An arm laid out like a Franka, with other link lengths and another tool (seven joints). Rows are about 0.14 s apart.
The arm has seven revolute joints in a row. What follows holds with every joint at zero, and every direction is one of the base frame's. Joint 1 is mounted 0.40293 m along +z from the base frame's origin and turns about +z. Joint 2 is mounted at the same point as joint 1 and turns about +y. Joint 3 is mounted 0.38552 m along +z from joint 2 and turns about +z. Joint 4 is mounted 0.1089 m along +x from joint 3 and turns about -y. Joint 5 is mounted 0.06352 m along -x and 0.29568 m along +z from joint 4 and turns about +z. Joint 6 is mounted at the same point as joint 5 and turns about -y. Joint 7 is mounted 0.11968 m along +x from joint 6 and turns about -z. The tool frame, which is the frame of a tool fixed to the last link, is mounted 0.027 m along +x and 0.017 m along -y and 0.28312 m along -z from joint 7; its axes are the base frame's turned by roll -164.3, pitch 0 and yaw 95.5 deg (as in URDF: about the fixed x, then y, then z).
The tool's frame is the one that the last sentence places.
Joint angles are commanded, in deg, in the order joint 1, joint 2, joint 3, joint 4, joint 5, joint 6, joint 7. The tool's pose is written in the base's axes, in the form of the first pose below.
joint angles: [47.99 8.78 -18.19 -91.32 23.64 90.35 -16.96]
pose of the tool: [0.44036 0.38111 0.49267 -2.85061 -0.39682 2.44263]
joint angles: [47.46 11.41 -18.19 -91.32 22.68 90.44 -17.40]
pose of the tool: [0.44856 0.37591 0.46483 -2.79948 -0.38245 2.42370]
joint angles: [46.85 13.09 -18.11 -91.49 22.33 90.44 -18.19]
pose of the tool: [0.45298 0.37127 0.44625 -2.76820 -0.38006 2.41671]
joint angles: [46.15 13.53 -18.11 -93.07 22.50 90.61 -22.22]
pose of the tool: [0.45072 0.36436 0.43227 -2.76475 -0.39884 2.46430]
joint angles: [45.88 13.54 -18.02 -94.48 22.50 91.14 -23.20]
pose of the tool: [0.44795 0.36003 0.42363 -2.75562 -0.40626 2.46863]
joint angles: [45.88 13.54 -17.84 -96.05 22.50 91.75 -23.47]
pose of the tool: [0.44247 0.35765 0.41410 -2.73987 -0.41310 2.46458]
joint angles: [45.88 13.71 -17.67 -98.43 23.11 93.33 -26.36]
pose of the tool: [0.43655 0.35802 0.39993 -2.74685 -0.43219 2.50114]
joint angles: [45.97 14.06 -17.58 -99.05 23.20 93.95 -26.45]
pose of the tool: [0.43537 0.35873 0.39323 -2.74034 -0.43364 2.49834]
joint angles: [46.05 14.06 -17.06 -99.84 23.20 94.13 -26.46]
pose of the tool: [0.42854 0.36077 0.38832 -2.72964 -0.43981 2.50224]
